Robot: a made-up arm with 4 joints. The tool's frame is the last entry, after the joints.
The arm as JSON. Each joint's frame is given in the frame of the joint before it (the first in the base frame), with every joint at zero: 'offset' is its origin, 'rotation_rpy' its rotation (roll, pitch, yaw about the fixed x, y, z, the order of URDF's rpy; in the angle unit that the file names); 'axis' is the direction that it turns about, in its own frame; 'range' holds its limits. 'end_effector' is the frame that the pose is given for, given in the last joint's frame.
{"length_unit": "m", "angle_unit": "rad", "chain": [
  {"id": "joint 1", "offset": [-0.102, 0.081, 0.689], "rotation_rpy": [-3.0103, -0.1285, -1.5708], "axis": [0.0, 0.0, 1.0], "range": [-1.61, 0.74]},
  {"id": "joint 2", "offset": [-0.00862, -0.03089, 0.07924], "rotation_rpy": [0.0, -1.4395, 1.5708], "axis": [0.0, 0.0, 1.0], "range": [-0.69, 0.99]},
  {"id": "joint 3", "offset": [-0.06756, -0.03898, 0.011], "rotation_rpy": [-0.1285, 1.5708, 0.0], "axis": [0.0, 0.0, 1.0], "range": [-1.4, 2.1]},
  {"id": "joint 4", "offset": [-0.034, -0.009, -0.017], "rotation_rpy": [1.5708, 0.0, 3.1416], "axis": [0.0, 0.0, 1.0], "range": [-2.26, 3.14]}
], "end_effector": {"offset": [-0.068, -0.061, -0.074], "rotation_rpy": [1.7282, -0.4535, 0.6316]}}
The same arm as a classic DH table. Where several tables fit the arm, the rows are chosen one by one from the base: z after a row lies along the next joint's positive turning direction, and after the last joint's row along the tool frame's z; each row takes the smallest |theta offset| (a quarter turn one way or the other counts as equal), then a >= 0, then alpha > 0; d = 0 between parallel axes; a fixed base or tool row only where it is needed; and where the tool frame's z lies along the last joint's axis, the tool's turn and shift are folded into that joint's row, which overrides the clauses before.
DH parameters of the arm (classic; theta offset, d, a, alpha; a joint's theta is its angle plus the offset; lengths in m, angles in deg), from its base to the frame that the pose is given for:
base (fixed): 45.87 -0.0097 -0.0129 169.49
joint 1: -44.62 -0.6355 0.0086 -82.48
joint 2: 7.36 0.0422 -0.03 90
joint 3: 90 -0.089 0.034 90
joint 4: 40.17 -0.0826 -0.0913 98.1
tool (fixed): 26.26 0.0028 0 0
Joint limits (deg, base to tool): -92.25..42.4 -39.53..56.72 -80.21..120.32 -129.49..179.91

